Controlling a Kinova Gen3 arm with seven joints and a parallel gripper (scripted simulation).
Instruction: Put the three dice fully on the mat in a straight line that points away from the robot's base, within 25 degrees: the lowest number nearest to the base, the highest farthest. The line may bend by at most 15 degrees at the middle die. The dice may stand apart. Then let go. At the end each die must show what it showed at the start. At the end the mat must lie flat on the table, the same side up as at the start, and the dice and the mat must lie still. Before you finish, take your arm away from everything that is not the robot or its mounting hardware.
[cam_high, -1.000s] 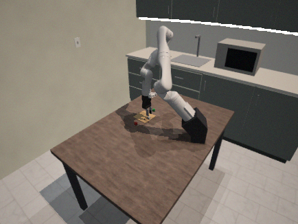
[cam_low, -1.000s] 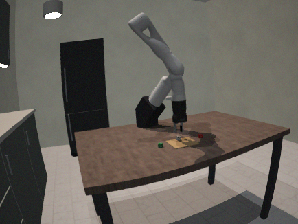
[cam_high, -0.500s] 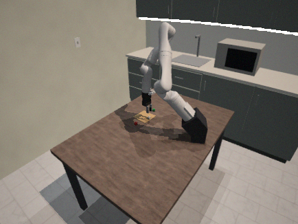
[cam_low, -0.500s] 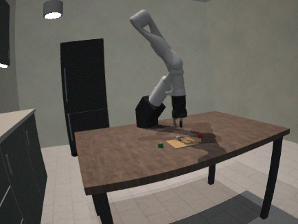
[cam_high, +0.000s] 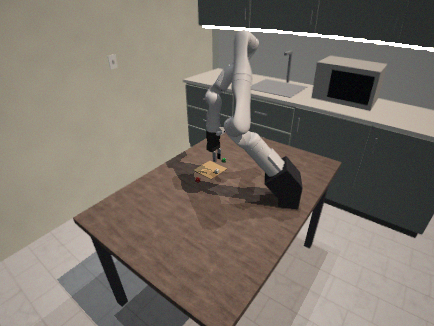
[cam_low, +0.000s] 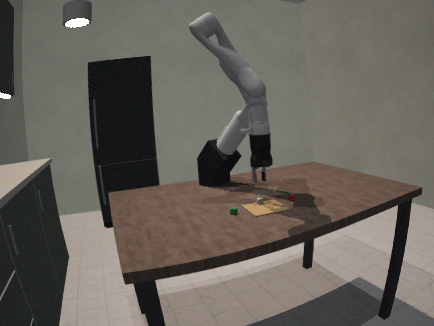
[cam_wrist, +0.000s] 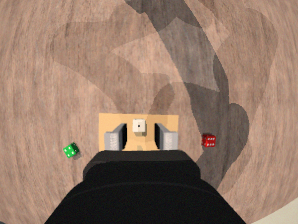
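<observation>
The green die is 30 mm ahead of my hand, 130 mm to the right of it and 100 mm below it. The rest, counted from my hand: red die 50 mm ahead, 120 mm to the left, 100 mm below; white die 90 mm below; tan mat 50 mm ahead, 10 mm to the right, 110 mm below.
</observation>
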